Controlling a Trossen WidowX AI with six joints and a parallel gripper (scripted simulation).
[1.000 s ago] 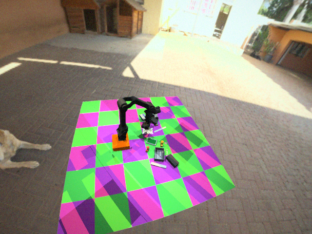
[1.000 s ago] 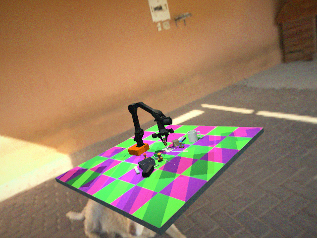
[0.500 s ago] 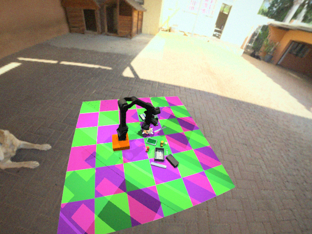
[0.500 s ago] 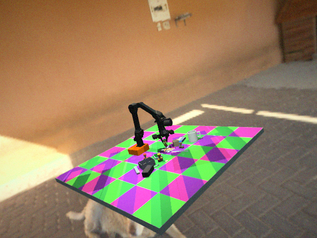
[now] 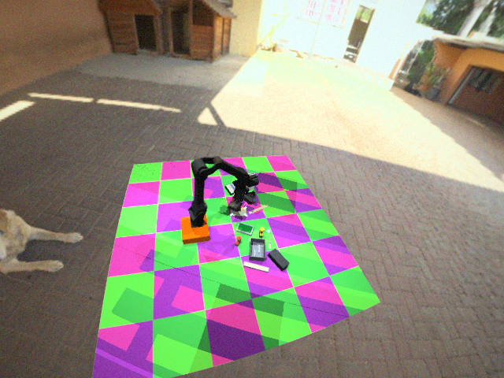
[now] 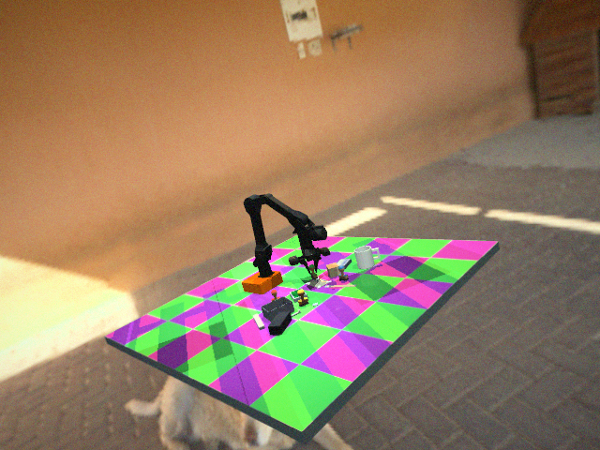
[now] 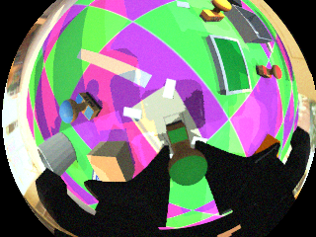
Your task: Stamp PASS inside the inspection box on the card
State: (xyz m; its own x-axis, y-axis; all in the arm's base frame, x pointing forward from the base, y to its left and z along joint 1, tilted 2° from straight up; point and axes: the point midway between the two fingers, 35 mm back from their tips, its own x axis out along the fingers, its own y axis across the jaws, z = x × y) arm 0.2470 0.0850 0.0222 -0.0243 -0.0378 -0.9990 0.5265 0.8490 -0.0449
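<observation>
My gripper tip is 50 mm above the white card, 10 mm to the right of it and 10 mm short of it. The rest, counted from my gripper tip: blue-knobbed stamp 110 mm ahead, 70 mm to the left, 30 mm below; then green-knobbed stamp right at my gripper tip; then tan box 100 mm to the left, 30 mm below, 20 mm ahead.
</observation>
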